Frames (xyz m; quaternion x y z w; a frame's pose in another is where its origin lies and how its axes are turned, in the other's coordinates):
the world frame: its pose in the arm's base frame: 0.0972 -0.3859 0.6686 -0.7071 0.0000 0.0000 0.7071
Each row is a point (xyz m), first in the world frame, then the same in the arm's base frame.
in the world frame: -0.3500 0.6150 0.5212
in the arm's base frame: -0.2528 0.1353 0.0536
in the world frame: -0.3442 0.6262 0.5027
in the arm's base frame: -0.2470 0.1168 0.0424
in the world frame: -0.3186 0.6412 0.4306
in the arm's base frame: -0.2214 0.0447 0.0274
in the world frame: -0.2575 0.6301 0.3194
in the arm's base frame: -0.1603 -0.0665 0.0385
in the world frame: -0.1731 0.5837 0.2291
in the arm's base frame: -0.0759 -0.1568 0.0849
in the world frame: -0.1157 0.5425 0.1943
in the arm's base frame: -0.0185 -0.1916 0.1261
